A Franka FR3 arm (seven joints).
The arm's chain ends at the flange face. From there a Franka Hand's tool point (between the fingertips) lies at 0.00 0.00 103.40 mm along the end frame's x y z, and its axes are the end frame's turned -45 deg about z.
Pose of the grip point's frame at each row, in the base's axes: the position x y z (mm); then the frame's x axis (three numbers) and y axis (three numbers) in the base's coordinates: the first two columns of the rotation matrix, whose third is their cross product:
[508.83, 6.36, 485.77, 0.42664, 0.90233, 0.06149, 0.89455, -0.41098, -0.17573]
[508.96, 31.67, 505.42, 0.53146, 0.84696, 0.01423, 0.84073, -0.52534, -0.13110]
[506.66, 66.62, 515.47, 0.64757, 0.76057, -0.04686, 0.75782, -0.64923, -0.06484]
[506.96, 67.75, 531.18, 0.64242, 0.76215, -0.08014, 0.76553, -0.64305, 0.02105]
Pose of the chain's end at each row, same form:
[522.61, -7.08, 587.36, 0.93422, 0.34744, -0.08078, 0.33086, -0.92865, -0.16774]
[519.67, 23.23, 607.92, 0.97028, 0.22742, -0.08264, 0.21869, -0.97036, -0.10276]
[514.90, 65.95, 618.54, 0.99376, 0.07873, -0.07898, 0.07796, -0.99688, -0.01271]
[510.63, 75.49, 634.22, 0.99557, 0.08422, -0.04178, 0.08705, -0.99363, 0.07155]

